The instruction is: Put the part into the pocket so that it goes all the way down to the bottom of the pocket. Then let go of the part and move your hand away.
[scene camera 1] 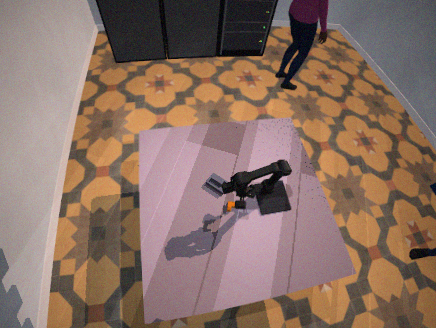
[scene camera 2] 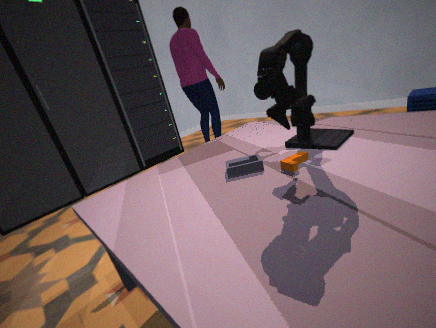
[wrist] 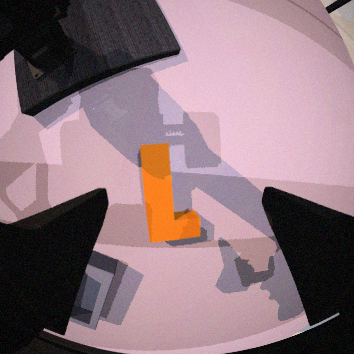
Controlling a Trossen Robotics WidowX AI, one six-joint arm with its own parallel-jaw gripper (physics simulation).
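Seen in the pictures: gripper, fingertip midpoint: (scene camera 1: pixel 242 201) (scene camera 2: pixel 298 128) (wrist: pixel 186 195); arm's base at its link origin: (scene camera 1: pixel 265 190) (scene camera 2: pixel 303 138) (wrist: pixel 48 50).
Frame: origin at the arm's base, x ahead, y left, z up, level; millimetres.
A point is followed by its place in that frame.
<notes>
The part is an orange L-shaped block (scene camera 1: pixel 230 206) @(y 27, x 277, z 8 mm) (scene camera 2: pixel 294 162) @(y 42, x 288, z 6 mm) (wrist: pixel 159 200) @(y 24, x 240, z 6 mm) lying flat on the table. The grey block with the pocket (scene camera 1: pixel 215 184) @(y -162, x 307, z -19 mm) (scene camera 2: pixel 244 166) @(y -134, x 329, z 5 mm) stands apart from it, to the upper left of the part in the first scene view; in the wrist view the pocket block (wrist: pixel 102 290) @(y -109, x 303, z 12 mm) shows at the lower left, partly hidden by a finger. My gripper (wrist: pixel 186 195) @(y 47, x 220, z 106 mm) is wide open and empty above the table, with the part between its fingertips in the wrist view but lower down. In the second scene view the fingers point down, above and behind the part.
The arm's dark base plate (scene camera 1: pixel 273 199) @(y 79, x -25, z -5 mm) (scene camera 2: pixel 320 139) @(y 73, x 18, z -5 mm) (wrist: pixel 125 42) @(y 88, x 56, z -6 mm) sits on the pink table (scene camera 1: pixel 170 295) @(y 391, x 786, z -24 mm) (scene camera 2: pixel 150 225) @(y -269, x 695, z -24 mm), near the part. Dark cabinets (scene camera 1: pixel 192 30) (scene camera 2: pixel 55 100) and a person in a magenta top (scene camera 1: pixel 301 30) (scene camera 2: pixel 192 60) stand beyond the table.
</notes>
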